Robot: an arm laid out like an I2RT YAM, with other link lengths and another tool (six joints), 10 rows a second.
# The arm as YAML. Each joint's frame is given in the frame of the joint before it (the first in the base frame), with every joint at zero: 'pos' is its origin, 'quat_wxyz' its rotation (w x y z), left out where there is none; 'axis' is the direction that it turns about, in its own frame. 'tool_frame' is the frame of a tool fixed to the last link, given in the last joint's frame.
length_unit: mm
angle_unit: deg
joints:
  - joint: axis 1
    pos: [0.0, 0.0, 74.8]
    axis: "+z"
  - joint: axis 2
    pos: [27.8, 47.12, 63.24]
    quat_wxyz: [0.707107, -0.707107, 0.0, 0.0]
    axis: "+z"
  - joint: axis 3
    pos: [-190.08, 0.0, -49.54]
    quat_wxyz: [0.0, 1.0, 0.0, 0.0]
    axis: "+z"
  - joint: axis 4
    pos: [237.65, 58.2, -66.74]
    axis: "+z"
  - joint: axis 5
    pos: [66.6, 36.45, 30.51]
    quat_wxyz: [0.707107, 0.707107, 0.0, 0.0]
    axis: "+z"
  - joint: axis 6
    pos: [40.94, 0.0, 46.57]
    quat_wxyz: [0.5, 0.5, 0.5, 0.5]
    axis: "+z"
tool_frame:
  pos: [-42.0, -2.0, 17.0]
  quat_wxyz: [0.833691, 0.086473, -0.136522, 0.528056]
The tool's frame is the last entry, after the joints.
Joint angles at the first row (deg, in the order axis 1, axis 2, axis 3, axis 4, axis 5, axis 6):
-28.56, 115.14, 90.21, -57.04, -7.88, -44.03
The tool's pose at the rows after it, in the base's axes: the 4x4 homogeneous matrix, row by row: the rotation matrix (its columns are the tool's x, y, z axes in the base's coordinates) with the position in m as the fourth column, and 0 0 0 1 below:
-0.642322 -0.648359 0.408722 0.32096; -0.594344 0.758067 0.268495 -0.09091; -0.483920 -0.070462 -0.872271 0.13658; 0 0 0 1
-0.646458 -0.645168 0.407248 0.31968; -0.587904 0.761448 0.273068 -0.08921; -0.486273 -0.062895 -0.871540 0.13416; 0 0 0 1
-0.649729 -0.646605 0.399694 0.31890; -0.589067 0.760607 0.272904 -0.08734; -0.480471 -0.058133 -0.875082 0.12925; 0 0 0 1
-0.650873 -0.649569 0.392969 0.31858; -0.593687 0.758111 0.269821 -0.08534; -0.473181 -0.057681 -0.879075 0.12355; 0 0 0 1
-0.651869 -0.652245 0.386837 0.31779; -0.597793 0.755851 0.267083 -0.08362; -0.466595 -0.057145 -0.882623 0.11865; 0 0 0 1
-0.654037 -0.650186 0.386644 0.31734; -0.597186 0.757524 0.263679 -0.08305; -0.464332 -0.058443 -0.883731 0.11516; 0 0 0 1
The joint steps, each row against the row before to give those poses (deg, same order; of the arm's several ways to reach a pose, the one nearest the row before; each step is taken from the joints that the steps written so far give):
0.00, -0.27, -1.06, 0.26, -0.41, 0.40
0.08, -0.23, -0.96, 0.44, -0.24, 0.38
0.26, 0.18, -0.94, 0.74, 0.28, 0.16
0.35, 0.28, -0.95, 1.04, 0.45, 0.11
0.27, 0.14, -0.95, 0.92, 0.39, 0.04
0.07, 0.06, -0.75, 0.84, 0.19, 0.21

